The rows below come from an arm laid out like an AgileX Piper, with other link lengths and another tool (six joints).
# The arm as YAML. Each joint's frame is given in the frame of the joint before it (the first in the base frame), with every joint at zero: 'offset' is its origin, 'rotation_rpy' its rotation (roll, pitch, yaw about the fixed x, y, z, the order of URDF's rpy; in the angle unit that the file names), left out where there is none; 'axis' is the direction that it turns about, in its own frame. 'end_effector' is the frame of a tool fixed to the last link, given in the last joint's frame.
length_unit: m
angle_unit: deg
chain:
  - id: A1
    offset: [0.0, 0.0, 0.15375]
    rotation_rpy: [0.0, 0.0, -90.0]
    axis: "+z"
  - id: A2
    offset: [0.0, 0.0, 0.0]
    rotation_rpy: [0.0, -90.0, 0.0]
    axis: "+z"
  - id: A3
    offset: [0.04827, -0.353, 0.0]
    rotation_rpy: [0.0, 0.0, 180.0]
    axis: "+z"
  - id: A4
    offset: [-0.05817, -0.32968, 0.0]
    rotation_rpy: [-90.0, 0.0, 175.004]
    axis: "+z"
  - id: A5
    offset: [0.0, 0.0, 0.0]
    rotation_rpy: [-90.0, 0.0, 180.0]
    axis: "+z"
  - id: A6
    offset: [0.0, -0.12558, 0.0]
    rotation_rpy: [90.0, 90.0, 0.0]
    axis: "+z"
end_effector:
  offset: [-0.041, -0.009, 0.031]
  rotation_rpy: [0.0, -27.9, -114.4]
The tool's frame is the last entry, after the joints.
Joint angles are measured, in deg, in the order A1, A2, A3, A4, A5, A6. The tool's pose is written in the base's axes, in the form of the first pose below.
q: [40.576 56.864 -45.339 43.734 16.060 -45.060]
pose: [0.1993 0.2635 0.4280 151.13 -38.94 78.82]
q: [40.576 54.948 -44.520 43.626 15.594 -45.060]
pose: [0.1928 0.2569 0.4325 149.83 -39.97 79.34]
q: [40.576 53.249 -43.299 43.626 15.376 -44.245]
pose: [0.1866 0.2509 0.4324 150.21 -40.82 78.71]
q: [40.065 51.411 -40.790 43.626 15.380 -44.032]
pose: [0.1810 0.2426 0.4213 150.99 -40.38 77.63]
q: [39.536 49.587 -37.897 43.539 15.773 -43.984]
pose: [0.1744 0.2345 0.4057 152.06 -39.29 76.69]
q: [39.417 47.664 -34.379 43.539 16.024 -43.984]
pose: [0.1655 0.2269 0.3854 153.44 -37.88 75.88]
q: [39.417 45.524 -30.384 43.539 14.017 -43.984]
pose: [0.1597 0.2177 0.3656 153.51 -37.43 74.47]
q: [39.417 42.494 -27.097 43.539 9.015 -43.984]
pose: [0.1585 0.2051 0.3603 150.43 -39.87 73.00]
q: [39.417 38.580 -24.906 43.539 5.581 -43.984]
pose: [0.1526 0.1921 0.3648 146.88 -43.16 73.02]
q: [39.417 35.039 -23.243 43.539 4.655 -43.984]
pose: [0.1433 0.1822 0.3667 144.79 -45.22 73.85]
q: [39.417 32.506 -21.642 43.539 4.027 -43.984]
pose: [0.1367 0.1753 0.3641 143.61 -46.34 74.27]
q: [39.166 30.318 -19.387 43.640 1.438 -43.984]
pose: [0.1353 0.1666 0.3580 142.00 -47.78 73.41]
